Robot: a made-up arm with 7 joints. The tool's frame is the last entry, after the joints. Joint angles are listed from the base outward.
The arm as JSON. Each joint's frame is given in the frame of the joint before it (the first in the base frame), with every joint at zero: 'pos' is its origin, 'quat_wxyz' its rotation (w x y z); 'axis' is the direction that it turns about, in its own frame. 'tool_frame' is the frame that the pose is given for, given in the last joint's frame.
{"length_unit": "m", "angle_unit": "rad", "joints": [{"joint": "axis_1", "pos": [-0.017, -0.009, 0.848], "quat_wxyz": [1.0, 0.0, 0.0, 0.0], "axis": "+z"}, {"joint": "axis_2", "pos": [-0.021, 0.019, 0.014], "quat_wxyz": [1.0, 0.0, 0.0, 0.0], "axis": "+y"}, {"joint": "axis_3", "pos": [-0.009, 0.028, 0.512], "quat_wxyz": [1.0, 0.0, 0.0, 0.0], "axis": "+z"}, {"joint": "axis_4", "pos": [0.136, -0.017, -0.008], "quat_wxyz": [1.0, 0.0, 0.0, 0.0], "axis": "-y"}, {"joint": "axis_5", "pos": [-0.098, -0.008, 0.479], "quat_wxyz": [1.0, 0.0, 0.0, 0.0], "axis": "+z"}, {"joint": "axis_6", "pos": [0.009, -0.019, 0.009], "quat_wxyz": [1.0, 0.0, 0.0, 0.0], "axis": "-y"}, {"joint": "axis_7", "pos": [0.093, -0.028, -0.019], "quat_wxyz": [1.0, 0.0, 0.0, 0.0], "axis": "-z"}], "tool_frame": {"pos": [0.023, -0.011, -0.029], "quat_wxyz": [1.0, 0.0, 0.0, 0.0]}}
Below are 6 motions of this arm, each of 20 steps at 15 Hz.
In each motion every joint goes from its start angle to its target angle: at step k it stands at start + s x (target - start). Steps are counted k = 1, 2, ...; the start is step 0. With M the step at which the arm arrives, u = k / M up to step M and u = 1 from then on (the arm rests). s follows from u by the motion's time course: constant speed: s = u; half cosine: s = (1 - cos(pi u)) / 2; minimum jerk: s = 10 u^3 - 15 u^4 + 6 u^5.
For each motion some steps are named. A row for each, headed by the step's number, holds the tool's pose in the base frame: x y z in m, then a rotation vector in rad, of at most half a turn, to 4 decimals.
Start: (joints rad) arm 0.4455 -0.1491 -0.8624 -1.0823 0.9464 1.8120 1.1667
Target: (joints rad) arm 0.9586 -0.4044 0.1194 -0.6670 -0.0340 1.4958 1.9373
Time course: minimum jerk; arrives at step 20
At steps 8, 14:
8: 0.3593 -0.1281 1.8036 1.2358 -0.2120 -1.0088
14: 0.0849 0.0245 1.9134 1.2043 -0.1734 -0.7882

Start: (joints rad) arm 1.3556 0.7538 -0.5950 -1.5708 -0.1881 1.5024 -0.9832
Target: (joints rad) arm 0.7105 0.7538 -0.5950 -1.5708 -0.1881 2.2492 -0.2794
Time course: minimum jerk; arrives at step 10
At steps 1, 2, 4, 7, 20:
1: 0.5631 0.6410 0.8758 -0.5994 0.8509 1.6356
2: 0.5859 0.6261 0.8776 -0.5982 0.8035 1.5941
4: 0.6970 0.5347 0.8894 -0.5892 0.5659 1.3572
7: 0.8615 0.2950 0.9247 -0.5608 0.1383 0.8173
20: 0.8933 0.2079 0.9380 -0.5498 0.0133 0.6375

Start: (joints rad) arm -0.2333 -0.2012 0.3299 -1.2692 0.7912 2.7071 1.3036
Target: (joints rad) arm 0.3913 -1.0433 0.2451 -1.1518 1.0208 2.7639 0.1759
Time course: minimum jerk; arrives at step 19
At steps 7, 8, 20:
7: 0.2420 0.1053 1.8276 1.7619 -0.9586 -0.6058
8: 0.1575 0.1135 1.8500 1.7820 -1.0409 -0.4444
20: -0.4262 -0.0936 1.8160 1.9607 -1.7247 0.5319

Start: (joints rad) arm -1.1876 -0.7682 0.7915 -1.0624 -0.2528 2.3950 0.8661
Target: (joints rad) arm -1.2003 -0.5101 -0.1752 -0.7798 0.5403 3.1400 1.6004
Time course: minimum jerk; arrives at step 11
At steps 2, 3, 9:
2: 0.2120 0.4207 1.8577 -0.2649 -2.0301 -0.4955
3: 0.1756 0.3762 1.8810 -0.1279 -2.1233 -0.5566
9: -0.1945 0.0903 1.9055 -1.1359 2.8017 0.4523

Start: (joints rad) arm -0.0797 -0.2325 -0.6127 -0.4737 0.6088 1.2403 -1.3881
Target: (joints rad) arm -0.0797 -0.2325 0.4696 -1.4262 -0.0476 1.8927 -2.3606
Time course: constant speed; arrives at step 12
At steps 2, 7, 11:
2: 0.1213 -0.1759 1.9114 -0.5770 -0.9625 1.2284
7: 0.3594 -0.0148 1.8209 -0.6808 -0.7249 1.8460
11: 0.4532 0.2134 1.6905 -0.8450 -0.4304 2.4603

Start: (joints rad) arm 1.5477 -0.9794 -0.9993 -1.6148 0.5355 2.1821 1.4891
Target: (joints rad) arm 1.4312 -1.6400 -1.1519 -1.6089 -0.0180 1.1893 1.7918
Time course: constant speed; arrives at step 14
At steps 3, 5, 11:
3: 0.5770 -0.4089 1.3545 1.5526 0.7778 -0.9380
5: 0.5697 -0.4620 1.3024 1.4732 0.8367 -0.9325
11: 0.5355 -0.5840 1.1146 1.2018 1.0148 -0.9319

